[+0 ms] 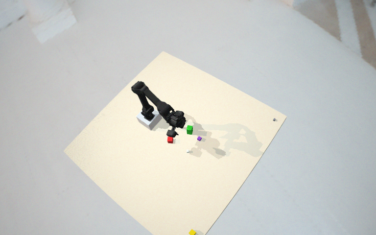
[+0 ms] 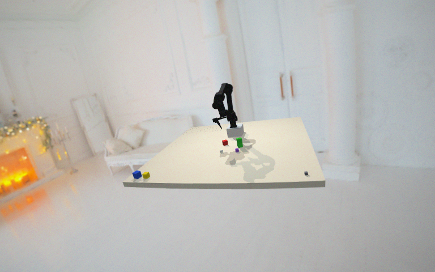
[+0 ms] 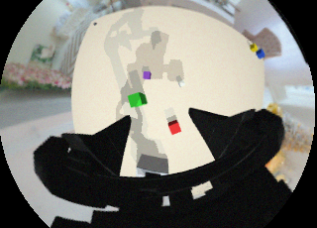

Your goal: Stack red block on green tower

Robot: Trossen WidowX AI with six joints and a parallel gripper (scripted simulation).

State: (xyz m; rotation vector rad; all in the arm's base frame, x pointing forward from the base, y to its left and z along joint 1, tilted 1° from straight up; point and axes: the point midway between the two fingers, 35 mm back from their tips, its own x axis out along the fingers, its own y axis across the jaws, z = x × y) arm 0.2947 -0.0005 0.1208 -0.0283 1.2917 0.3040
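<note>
My gripper tip is now 15 cm above the red block, 8 cm past it and 6 cm to the left of it. Round my gripper tip: green block: 12 cm below, 8 cm to the left, 1 cm ahead; then small purple cube: 16 cm below, 10 cm ahead, 7 cm to the left; then tiny white cube: 16 cm below, 8 cm ahead, 6 cm to the right.
</note>
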